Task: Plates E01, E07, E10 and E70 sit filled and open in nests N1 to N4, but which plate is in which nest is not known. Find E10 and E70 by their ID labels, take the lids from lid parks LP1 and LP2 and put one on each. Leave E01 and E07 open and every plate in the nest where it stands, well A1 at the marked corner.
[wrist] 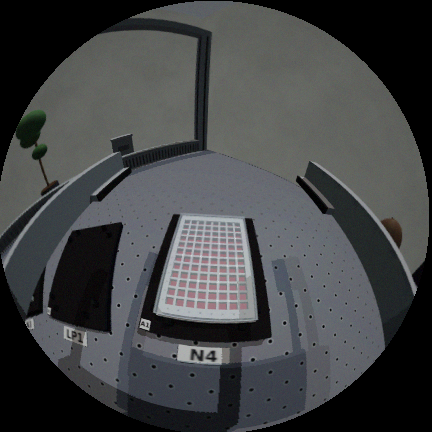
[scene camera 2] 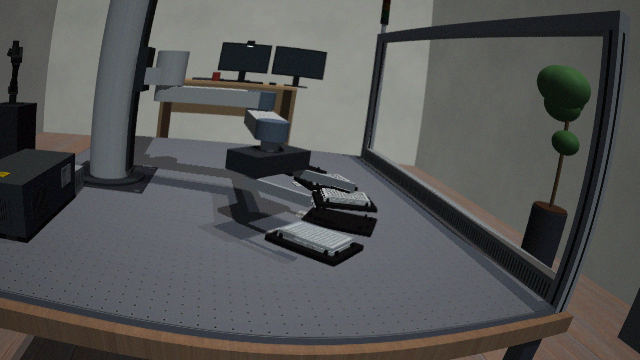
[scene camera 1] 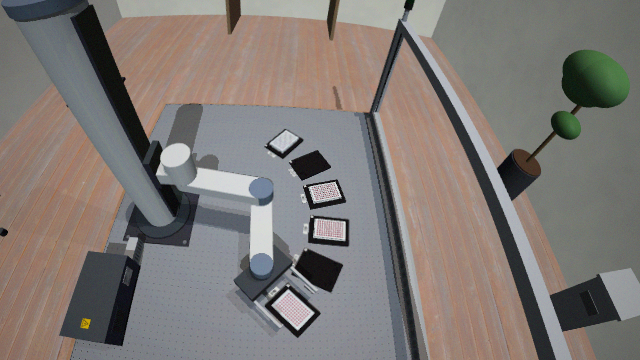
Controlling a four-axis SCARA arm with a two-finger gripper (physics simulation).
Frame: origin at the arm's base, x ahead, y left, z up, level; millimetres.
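Where they show: gripper, fingertip midpoint: (wrist: pixel 212 157) (scene camera 2: pixel 333 194) (scene camera 1: pixel 299 309); arm's base, origin of the base link: (scene camera 2: pixel 109 178) (scene camera 1: pixel 164 213).
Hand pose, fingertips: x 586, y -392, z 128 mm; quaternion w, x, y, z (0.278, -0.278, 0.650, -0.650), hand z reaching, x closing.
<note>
Each offset is from my fingertips to the top centre of the thing. "spot": to the spot under its first point. Level surfaces: height alone.
My gripper (scene camera 1: pixel 297 308) (scene camera 2: pixel 334 196) (wrist: pixel 212 157) is open and empty, its fingers wide apart above nest N4. The plate in N4 {dx -17, dy +16, dz -87 mm} (scene camera 1: pixel 292 309) (scene camera 2: pixel 315 239) (wrist: pixel 207 265) has reddish wells and a clear rim around it that looks like a lid. Its ID label is not readable. The nest's A1 mark {dx -35, dy +107, dz -103 mm} (wrist: pixel 145 324) is at the near left corner in the wrist view. Lid park LP1 {dx +77, dy +172, dz -95 mm} (scene camera 1: pixel 318 270) (scene camera 2: pixel 340 222) (wrist: pixel 85 280) is bare black. Two red-welled plates {dx +130, dy +340, dz -89 mm} (scene camera 1: pixel 328 230) {dx +119, dy +521, dz -89 mm} (scene camera 1: pixel 325 194) sit in nests beyond it. Another black holder {dx +57, dy +686, dz -95 mm} (scene camera 1: pixel 310 164) looks bare. A whiter plate {dx -72, dy +816, dz -87 mm} (scene camera 1: pixel 284 143) sits farthest.
The arm's column (scene camera 1: pixel 95 115) (scene camera 2: pixel 117 90) stands on the perforated table {dz -115 mm} (scene camera 1: pixel 200 320) (scene camera 2: pixel 200 285). A dark control box (scene camera 1: pixel 100 295) (scene camera 2: pixel 35 192) stands beside it. A framed screen {spot: dx +416, dy +300, dz -117 mm} (scene camera 1: pixel 395 240) (scene camera 2: pixel 450 220) runs along the table side beyond the nests.
</note>
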